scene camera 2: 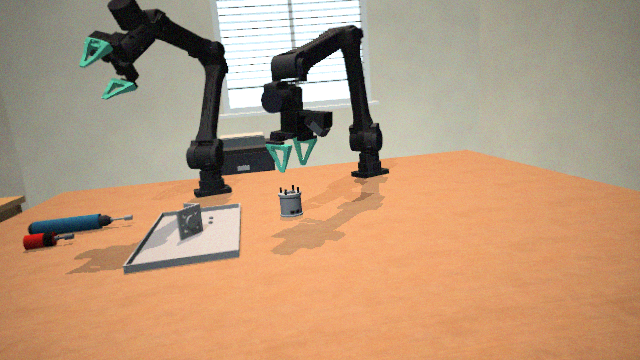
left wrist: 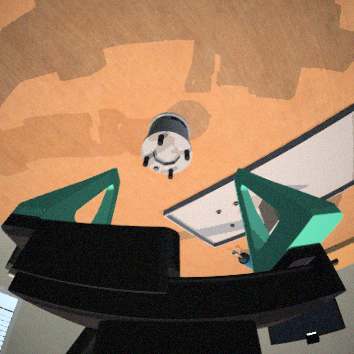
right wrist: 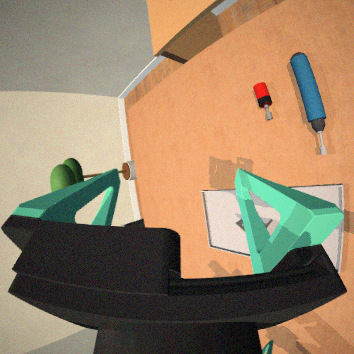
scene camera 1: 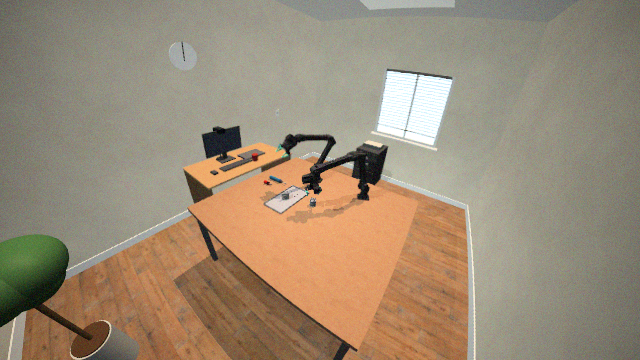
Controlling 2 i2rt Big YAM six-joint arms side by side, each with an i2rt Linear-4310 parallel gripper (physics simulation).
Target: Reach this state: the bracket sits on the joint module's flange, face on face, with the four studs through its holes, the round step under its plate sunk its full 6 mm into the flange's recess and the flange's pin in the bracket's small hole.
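Frame: origin at the left arm's base, x ahead, y left, z up, level; metres.
Where they show: left gripper, between the fingertips: (scene camera 2: pixel 292 168) (left wrist: pixel 176 174) (scene camera 1: pixel 312 195); right gripper, between the fingertips: (scene camera 2: pixel 93 83) (right wrist: pixel 177 174) (scene camera 1: pixel 278 154); left arm's base, origin of its link: (scene camera 2: pixel 370 174) (scene camera 1: pixel 363 197); right arm's base, origin of its link: (scene camera 2: pixel 213 192).
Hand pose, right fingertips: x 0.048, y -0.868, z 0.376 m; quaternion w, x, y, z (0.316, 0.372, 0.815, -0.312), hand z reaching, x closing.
Things, the pixels of their top centre, and the offset from my right fingertips.
- grey joint module, centre of its top: (left wrist: pixel 165 161) (scene camera 2: pixel 289 187) (scene camera 1: pixel 313 198) 0.198 m ahead, 0.389 m left, 0.302 m down
- grey bracket, centre of its top: (left wrist: pixel 288 224) (scene camera 2: pixel 182 206) (right wrist: pixel 247 227) (scene camera 1: pixel 285 192) 0.165 m ahead, 0.114 m left, 0.302 m down
- tray, centre of its top: (left wrist: pixel 271 200) (scene camera 2: pixel 193 227) (right wrist: pixel 260 226) (scene camera 1: pixel 287 197) 0.162 m ahead, 0.135 m left, 0.360 m down
- blue-handled tool, centre of its top: (right wrist: pixel 310 99) (scene camera 2: pixel 81 215) (left wrist: pixel 249 265) (scene camera 1: pixel 277 178) 0.118 m back, 0.067 m right, 0.335 m down
The grey joint module (scene camera 1: pixel 312 202) (scene camera 2: pixel 291 204) (left wrist: pixel 170 126) stands upright on the table, its four dark studs pointing up around the flange's recess. The grey bracket (scene camera 1: pixel 285 196) (scene camera 2: pixel 190 221) stands on edge in the tray (scene camera 2: pixel 182 263) (right wrist: pixel 220 200), apart from the module; in both wrist views a finger partly covers it. My left gripper (scene camera 2: pixel 293 167) (left wrist: pixel 176 174) is open and empty above the module, fingers pointing down. My right gripper (scene camera 1: pixel 281 153) (scene camera 2: pixel 93 82) (right wrist: pixel 177 174) is open and empty, high above the table on the tray's far-left side in scene camera 2.
Several small dark parts (scene camera 2: pixel 211 220) (left wrist: pixel 218 211) lie in the tray beside the bracket. A blue-handled tool (scene camera 1: pixel 275 179) (scene camera 2: pixel 67 224) (right wrist: pixel 307 87) and a short red one (scene camera 2: pixel 40 240) (right wrist: pixel 261 92) lie on the table beyond the tray. A desk with a monitor (scene camera 1: pixel 222 142) stands behind.
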